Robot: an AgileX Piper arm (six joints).
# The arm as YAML. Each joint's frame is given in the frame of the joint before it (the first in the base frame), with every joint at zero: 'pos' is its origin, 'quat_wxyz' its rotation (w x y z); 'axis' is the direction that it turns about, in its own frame. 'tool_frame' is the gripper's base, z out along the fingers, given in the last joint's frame.
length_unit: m
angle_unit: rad
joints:
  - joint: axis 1
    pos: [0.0, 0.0, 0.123]
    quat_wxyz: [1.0, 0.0, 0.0, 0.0]
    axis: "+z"
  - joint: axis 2
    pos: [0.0, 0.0, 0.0]
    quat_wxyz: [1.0, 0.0, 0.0, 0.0]
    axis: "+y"
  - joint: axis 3
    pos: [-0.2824, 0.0, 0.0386]
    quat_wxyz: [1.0, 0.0, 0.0, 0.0]
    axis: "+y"
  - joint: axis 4
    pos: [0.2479, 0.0, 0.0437]
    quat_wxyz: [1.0, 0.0, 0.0, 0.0]
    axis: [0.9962, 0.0, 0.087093]
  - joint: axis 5
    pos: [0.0, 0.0, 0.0]
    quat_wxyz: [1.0, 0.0, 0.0, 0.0]
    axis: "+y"
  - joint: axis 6
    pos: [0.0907, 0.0, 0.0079]
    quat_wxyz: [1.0, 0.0, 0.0, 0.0]
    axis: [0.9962, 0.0, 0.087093]
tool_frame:
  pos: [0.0, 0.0, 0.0]
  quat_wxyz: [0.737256, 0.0, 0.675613, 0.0]
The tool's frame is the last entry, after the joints.
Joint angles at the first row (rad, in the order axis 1, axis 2, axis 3, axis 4, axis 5, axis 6):
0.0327, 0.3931, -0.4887, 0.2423, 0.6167, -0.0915
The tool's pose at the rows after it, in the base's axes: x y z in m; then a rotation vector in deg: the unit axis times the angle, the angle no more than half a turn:
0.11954, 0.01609, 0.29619, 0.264, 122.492, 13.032
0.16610, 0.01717, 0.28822, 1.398, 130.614, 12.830
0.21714, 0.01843, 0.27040, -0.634, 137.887, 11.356
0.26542, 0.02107, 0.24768, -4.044, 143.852, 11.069
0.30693, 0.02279, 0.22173, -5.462, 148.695, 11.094
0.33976, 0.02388, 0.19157, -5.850, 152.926, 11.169
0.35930, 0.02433, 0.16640, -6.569, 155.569, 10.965
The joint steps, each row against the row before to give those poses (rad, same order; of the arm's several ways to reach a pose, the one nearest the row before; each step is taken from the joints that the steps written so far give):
-0.0001, 0.2306, -0.0608, 0.0001, -0.0258, -0.0002
0.0001, 0.2434, -0.0777, -0.0001, -0.0242, -0.0001
0.0000, 0.2530, -0.0915, 0.0043, -0.0326, -0.0500
0.0000, 0.2325, -0.1092, 0.0295, -0.0122, -0.0782
0.0000, 0.1994, -0.1103, 0.0089, -0.0011, -0.0306
0.0000, 0.1708, -0.0941, 0.0011, -0.0018, -0.0099
0.0000, 0.1149, -0.0580, 0.0008, -0.0098, -0.0139

